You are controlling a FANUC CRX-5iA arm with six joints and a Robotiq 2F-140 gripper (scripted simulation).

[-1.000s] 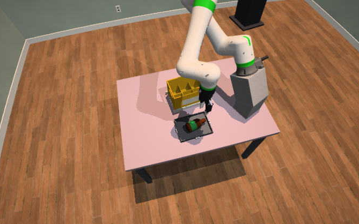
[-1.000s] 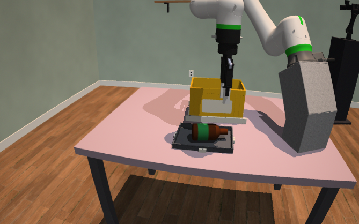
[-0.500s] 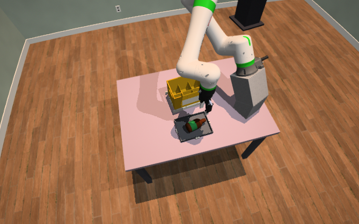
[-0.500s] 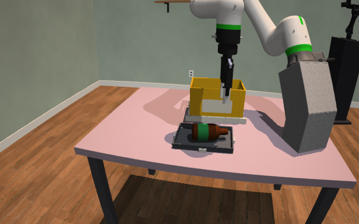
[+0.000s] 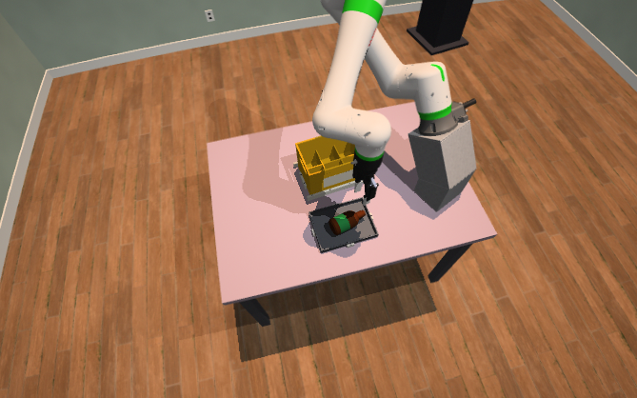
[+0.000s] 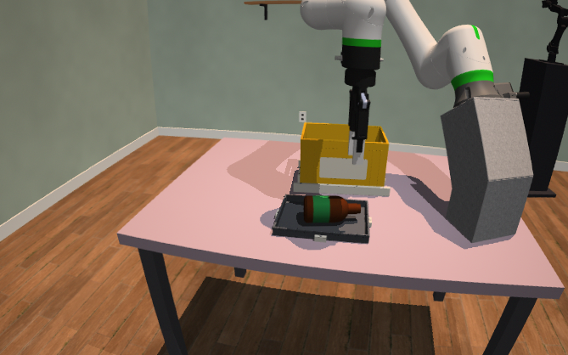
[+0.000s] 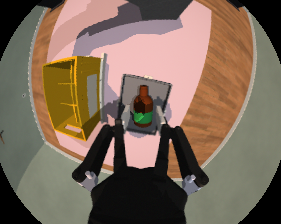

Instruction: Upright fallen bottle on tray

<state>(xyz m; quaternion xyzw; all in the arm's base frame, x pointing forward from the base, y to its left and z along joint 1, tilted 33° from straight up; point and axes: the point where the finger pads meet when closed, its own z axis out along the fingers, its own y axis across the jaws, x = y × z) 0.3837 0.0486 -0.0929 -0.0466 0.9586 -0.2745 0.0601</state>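
My gripper is now 180 mm above the bottle and 50 mm short of it. From my hand the other things lie so: yellow crate 270 mm to the right, 130 mm below; then tray 210 mm below, 70 mm ahead.
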